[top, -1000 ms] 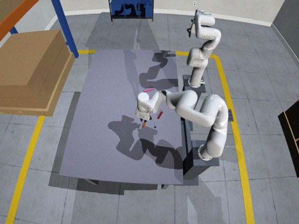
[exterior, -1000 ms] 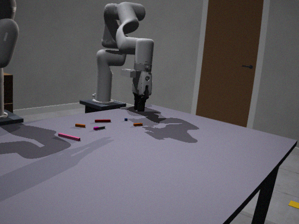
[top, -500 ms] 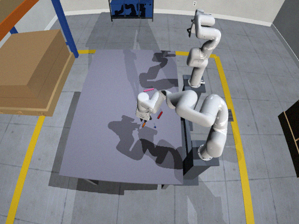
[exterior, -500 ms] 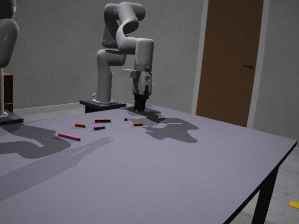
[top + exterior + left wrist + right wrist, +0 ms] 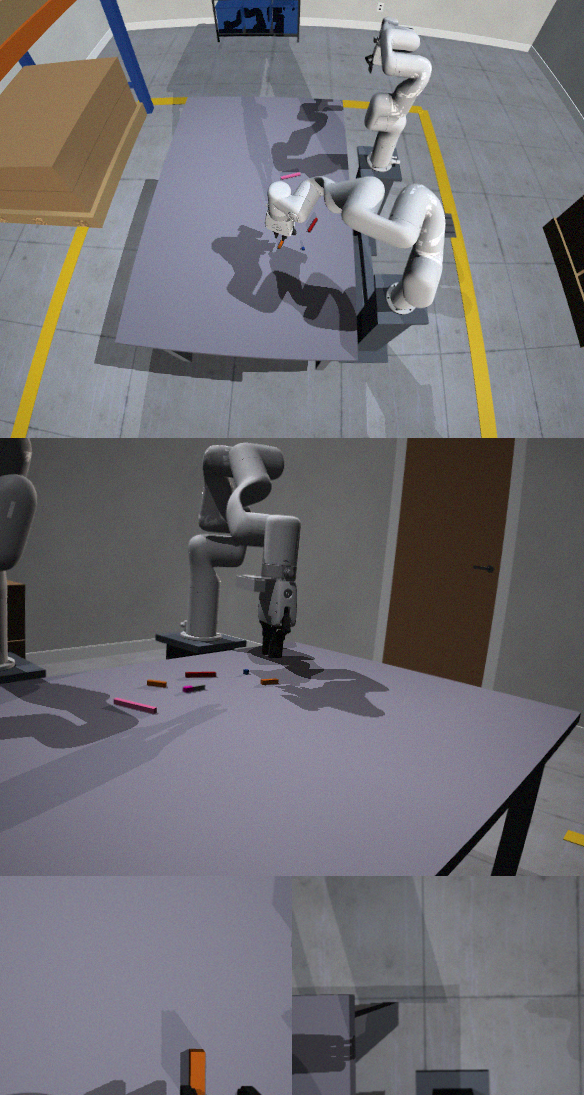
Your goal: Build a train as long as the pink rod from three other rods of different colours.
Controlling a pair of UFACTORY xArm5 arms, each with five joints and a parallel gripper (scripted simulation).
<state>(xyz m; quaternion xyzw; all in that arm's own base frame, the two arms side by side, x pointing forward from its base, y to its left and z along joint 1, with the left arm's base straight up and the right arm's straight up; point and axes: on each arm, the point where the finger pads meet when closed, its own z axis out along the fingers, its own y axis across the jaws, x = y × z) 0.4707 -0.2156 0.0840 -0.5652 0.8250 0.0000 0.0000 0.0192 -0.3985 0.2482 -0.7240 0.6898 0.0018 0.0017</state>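
Now: left hand 170 mm to the left of the grey rod, 80 mm above it and 60 mm past it. From my left hand the other things lie so: blue rod 90 mm behind, 80 mm below, 20 mm to the left; then red rod 130 mm behind, 90 mm to the right, 80 mm below; then magenta rod 190 mm to the right, 80 mm below, 60 mm behind.
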